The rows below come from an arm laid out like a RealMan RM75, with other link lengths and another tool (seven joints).
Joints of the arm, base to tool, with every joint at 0 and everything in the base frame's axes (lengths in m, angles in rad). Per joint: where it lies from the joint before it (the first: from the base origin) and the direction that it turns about. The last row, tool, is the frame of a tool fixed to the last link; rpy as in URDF.
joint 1: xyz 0 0 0.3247 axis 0 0 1
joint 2: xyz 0 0 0 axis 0 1 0
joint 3: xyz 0 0 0.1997 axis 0 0 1
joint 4: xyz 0 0 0 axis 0 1 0
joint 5: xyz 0 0 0.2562 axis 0 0 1
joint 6: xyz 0 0 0 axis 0 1 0
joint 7: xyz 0 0 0.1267 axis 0 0 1
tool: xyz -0.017 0.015 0.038 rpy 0.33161 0 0.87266
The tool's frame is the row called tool.
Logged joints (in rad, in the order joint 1, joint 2, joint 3, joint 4, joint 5, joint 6, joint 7), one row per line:
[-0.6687 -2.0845 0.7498 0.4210 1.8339 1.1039 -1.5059]
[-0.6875 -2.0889 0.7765 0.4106 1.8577 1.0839 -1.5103]
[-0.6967 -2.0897 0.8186 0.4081 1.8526 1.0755 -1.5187]
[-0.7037 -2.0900 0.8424 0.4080 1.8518 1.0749 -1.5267]
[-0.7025 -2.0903 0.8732 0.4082 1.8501 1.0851 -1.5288]
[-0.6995 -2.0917 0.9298 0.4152 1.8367 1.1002 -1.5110]
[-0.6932 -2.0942 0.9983 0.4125 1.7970 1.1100 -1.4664]
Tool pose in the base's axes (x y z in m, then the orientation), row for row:
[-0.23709 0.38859 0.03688 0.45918 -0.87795 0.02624 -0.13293]
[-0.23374 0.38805 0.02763 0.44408 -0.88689 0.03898 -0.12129]
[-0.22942 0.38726 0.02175 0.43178 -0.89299 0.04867 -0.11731]
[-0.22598 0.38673 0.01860 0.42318 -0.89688 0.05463 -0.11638]
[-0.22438 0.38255 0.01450 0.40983 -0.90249 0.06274 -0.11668]
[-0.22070 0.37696 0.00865 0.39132 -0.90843 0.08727 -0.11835]
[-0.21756 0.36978 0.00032 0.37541 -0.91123 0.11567 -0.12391]
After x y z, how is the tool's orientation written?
As a quaternion, w x y z.
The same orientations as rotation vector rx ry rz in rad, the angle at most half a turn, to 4 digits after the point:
[-2.1619 0.0646 -0.3273]
[-2.1987 0.0966 -0.3007]
[-2.2263 0.1213 -0.2925]
[-2.2447 0.1367 -0.2913]
[-2.2727 0.1580 -0.2938]
[-2.3074 0.2217 -0.3006]
[-2.3319 0.2960 -0.3171]

